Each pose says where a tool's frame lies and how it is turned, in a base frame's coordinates. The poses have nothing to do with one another.
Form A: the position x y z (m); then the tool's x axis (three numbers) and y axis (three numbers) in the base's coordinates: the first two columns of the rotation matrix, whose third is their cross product.
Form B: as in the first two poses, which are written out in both.
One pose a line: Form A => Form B
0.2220, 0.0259, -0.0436, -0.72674, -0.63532, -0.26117, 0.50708, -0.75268, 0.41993 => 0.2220, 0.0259, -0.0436, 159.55, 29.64, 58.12
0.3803, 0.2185, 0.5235, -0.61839, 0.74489, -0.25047, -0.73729, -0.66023, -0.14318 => 0.3803, 0.2185, 0.5235, 160.54, 16.77, -29.75
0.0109, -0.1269, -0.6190, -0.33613, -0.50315, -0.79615, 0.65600, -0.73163, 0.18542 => 0.0109, -0.1269, -0.6190, -145.76, 54.83, 13.11
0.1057, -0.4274, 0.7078, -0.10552, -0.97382, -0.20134, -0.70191, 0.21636, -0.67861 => 0.1057, -0.4274, 0.7078, 5.65, 134.94, -73.47
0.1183, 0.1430, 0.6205, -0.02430, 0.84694, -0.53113, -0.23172, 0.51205, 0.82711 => 0.1183, 0.1430, 0.6205, 8.38, 79.41, 57.29
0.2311, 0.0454, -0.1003, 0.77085, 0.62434, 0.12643, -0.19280, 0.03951, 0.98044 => 0.2311, 0.0454, -0.1003, -52.11, 81.32, 97.35
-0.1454, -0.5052, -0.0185, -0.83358, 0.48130, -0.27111, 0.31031, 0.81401, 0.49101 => -0.1454, -0.5052, -0.0185, 35.43, 145.88, 61.09
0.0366, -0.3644, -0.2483, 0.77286, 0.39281, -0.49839, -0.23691, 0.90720, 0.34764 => 0.0366, -0.3644, -0.2483, -14.35, 37.42, 34.90
